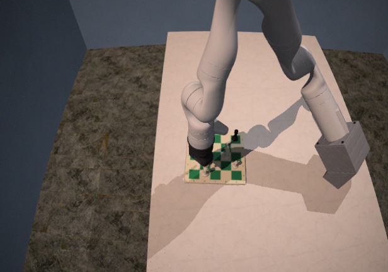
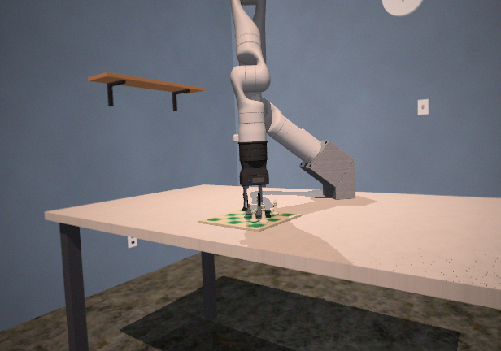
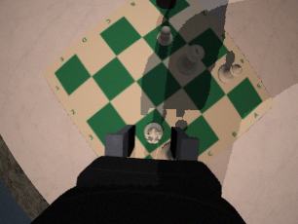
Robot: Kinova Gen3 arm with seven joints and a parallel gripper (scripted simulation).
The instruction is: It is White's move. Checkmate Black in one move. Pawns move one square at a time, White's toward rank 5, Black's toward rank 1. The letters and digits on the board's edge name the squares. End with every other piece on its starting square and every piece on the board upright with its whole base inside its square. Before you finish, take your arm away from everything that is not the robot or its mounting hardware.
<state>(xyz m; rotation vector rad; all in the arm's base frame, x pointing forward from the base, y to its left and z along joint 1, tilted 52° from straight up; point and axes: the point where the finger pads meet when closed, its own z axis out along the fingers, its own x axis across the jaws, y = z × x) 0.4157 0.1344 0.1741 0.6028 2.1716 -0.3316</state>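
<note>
Right now the chessboard is 6 cm below my hand, 4 cm to the right of it and 4 cm behind it. The rest, counted from my hand: black piece: 12 cm behind, 11 cm to the right, 3 cm below.
</note>
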